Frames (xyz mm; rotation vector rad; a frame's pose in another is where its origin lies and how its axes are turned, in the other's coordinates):
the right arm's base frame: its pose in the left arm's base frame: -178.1 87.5 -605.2 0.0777 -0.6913 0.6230
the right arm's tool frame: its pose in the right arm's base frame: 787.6 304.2 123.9 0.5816 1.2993 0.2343
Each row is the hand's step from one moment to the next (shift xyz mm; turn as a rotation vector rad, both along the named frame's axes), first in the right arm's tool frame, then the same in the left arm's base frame.
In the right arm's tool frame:
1: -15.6 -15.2 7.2 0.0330 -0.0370 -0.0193
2: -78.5 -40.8 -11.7 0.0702 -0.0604 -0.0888
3: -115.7 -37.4 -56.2 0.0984 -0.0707 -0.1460
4: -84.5 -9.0 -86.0 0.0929 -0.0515 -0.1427
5: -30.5 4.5 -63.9 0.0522 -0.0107 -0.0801
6: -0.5 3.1 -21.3 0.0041 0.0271 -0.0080
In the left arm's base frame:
1: 9.1 -19.6 7.9 0.0251 -0.0025 -0.0468
2: -8.9 -86.9 18.1 0.0107 -0.0046 -0.1278
3: -53.3 -122.7 6.8 -0.0081 -0.0026 -0.1895
4: -79.9 -88.3 -21.1 -0.0211 0.0060 -0.1765
5: -54.9 -34.4 -28.9 -0.0242 0.0147 -0.0920
6: -15.8 -3.2 -14.3 -0.0219 0.0181 0.0025

